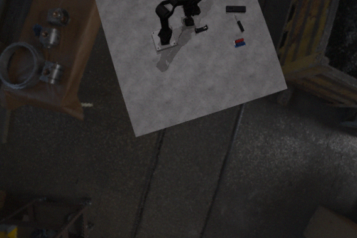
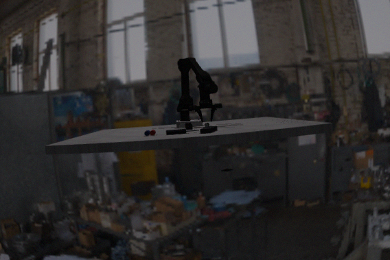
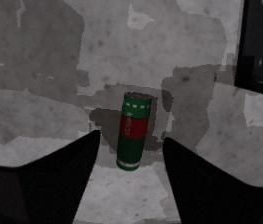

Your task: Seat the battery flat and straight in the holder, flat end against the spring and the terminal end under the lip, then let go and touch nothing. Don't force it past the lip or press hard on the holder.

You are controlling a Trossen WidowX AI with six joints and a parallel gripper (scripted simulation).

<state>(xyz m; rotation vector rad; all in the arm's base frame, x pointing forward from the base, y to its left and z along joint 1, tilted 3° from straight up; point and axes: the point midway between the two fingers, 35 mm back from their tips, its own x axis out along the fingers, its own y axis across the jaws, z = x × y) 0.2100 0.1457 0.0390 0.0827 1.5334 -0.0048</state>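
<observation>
Now: gripper tip 20 mm above the battery. Also, from my gripper tip: black bar 410 mm ahead, 30 mm to the left, 10 mm below; white block 380 mm ahead, 250 mm to the right, 20 mm below.
</observation>
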